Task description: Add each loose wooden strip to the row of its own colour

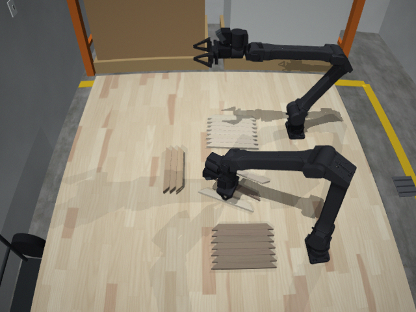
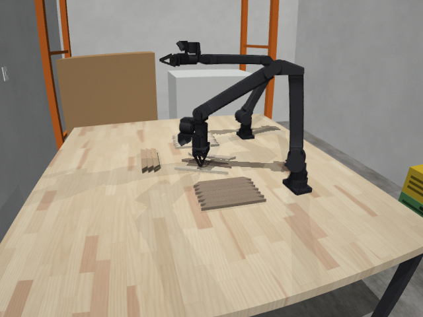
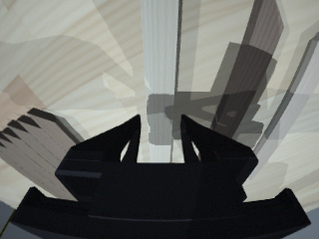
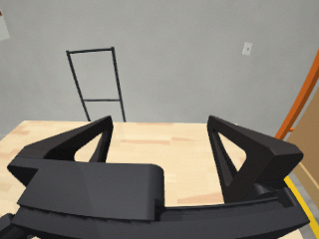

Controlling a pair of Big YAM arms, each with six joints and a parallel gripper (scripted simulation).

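The dark brown strip is 70 mm to the right of my left hand, 40 mm behind it and 30 mm below it.
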